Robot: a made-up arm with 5 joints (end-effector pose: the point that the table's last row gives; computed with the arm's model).
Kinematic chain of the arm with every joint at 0, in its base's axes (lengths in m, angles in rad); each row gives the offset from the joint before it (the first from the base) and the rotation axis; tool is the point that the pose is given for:
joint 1: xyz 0 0 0.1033 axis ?
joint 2: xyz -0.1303 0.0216 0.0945 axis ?
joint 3: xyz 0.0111 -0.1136 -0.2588 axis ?
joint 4: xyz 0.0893 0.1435 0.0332 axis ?
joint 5: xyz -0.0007 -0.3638 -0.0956 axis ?
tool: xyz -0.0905 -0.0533 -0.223
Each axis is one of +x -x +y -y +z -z.
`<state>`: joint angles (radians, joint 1 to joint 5).
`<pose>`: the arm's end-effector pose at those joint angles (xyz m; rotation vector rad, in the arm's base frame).
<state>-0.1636 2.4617 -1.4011 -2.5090 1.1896</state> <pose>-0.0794 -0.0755 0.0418 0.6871 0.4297 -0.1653</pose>
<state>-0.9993 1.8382 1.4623 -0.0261 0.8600</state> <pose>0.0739 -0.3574 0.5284 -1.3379 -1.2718 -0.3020</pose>
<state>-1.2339 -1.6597 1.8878 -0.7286 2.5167</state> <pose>-0.3420 0.5512 0.0843 -0.0805 1.5018 -0.9700</pose>
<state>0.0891 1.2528 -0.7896 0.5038 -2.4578</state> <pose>0.3689 -0.4640 0.1299 -1.4537 -0.9565 1.1019</pose>
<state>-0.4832 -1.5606 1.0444 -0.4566 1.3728</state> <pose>-0.6620 0.0509 0.1166 -0.1829 1.7832 -0.2653</pose>
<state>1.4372 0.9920 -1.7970 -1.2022 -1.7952</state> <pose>-0.1400 0.1002 -0.2234 1.8237 -0.1562 1.6619</pose>
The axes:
joint 1: +z
joint 2: -y
joint 3: +z
joint 4: -y
joint 5: -z

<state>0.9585 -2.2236 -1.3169 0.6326 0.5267</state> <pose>0.0032 -0.5760 0.6515 -1.9526 0.0156 0.0792</pose>
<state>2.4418 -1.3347 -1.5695 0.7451 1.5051</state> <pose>0.7213 -0.1452 0.1994 0.1079 -1.3930 -0.0296</pose>
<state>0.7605 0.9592 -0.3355 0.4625 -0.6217</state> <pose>0.5700 -0.0845 -0.0337 0.1921 -1.4350 0.7895</pose>
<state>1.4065 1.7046 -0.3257 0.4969 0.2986</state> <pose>0.4339 0.3430 0.3468 1.7874 -1.2599 0.3006</pose>
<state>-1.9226 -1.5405 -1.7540 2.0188 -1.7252</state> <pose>-0.2977 0.2894 0.5455 0.0953 1.7516 0.2227</pose>
